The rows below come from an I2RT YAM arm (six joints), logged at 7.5 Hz.
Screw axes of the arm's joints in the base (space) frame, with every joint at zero. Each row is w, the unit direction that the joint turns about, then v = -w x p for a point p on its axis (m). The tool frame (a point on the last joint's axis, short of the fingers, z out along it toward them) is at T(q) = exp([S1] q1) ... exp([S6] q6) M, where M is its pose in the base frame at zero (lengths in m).
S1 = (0, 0, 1, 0, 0, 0)
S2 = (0, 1, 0, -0.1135, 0, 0.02)
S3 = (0, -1, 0, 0.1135, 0, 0.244)
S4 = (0, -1, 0, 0.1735, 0, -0.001)
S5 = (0, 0, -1, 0, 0.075, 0)
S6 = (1, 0, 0, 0, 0.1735, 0)
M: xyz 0.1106 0 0.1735 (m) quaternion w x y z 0.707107 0 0.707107 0
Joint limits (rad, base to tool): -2.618..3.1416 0..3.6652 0..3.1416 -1.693..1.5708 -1.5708..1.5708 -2.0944..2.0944
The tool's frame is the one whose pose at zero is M.
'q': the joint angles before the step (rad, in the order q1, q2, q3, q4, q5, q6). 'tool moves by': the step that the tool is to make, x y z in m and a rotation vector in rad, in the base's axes. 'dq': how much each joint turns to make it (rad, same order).
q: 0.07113, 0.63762, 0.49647, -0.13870, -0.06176, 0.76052
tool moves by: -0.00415, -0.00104, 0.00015, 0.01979, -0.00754, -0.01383
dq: -0.00362, -0.02607, -0.00747, -0.00844, 0.00462, 0.02131
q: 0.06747, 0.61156, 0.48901, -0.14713, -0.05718, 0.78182
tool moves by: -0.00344, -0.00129, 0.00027, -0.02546, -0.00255, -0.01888
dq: -0.00136, -0.01986, -0.00144, -0.01848, 0.02371, -0.02000
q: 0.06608, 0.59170, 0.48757, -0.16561, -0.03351, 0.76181
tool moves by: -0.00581, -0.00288, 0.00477, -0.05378, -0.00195, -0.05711
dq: -0.00017, -0.02869, 0.01660, -0.04685, 0.06925, -0.03661
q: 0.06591, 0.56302, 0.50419, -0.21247, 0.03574, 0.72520
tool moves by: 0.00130, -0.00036, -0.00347, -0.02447, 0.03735, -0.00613
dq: -0.00010, 0.01416, 0.00359, -0.02750, 0.01206, -0.01933
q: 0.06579, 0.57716, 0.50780, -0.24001, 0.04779, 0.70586
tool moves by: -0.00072, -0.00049, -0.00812, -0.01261, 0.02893, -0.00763
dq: -0.00054, -0.00301, -0.02076, -0.01152, 0.01012, -0.00789
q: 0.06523, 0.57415, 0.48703, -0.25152, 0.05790, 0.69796
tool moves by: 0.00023, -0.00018, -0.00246, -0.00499, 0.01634, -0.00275
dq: -0.00047, 0.00408, -0.00262, -0.00976, 0.00348, -0.00291
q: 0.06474, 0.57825, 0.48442, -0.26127, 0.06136, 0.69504
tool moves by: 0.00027, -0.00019, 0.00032, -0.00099, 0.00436, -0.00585
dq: -0.00003, 0.00314, 0.00348, -0.00484, 0.00570, 0.00138
